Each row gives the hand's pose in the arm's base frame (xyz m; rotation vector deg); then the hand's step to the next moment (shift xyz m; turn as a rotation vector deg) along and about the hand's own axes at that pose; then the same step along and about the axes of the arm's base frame.
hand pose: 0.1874 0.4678 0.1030 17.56 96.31 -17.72
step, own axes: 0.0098 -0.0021 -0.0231 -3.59 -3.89 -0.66
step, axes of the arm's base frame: -0.0233 0.0069 -0.0067 -1.60 -3.44 3.75
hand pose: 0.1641 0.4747 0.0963 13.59 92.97 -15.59
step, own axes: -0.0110 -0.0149 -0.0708 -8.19 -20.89 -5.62
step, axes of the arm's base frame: -0.0709 0.0084 0.0159 -11.33 -17.95 9.19
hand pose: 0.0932 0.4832 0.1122 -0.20 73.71 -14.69
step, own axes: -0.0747 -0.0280 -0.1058 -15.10 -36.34 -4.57
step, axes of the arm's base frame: -0.1247 0.0019 0.0447 -15.00 -31.79 18.28
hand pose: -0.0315 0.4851 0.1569 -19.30 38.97 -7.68
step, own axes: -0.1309 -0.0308 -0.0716 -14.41 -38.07 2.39
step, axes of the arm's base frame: -0.1469 -0.0174 0.0364 -10.06 -31.75 23.53
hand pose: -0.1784 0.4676 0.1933 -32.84 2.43 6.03
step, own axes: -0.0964 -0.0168 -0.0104 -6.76 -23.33 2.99
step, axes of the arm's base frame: -0.0940 -0.0281 0.0070 -4.09 -18.45 15.55
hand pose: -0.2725 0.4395 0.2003 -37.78 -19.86 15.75
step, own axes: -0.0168 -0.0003 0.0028 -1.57 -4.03 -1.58
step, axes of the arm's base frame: -0.0163 -0.0047 -0.0015 -0.24 -4.48 1.05
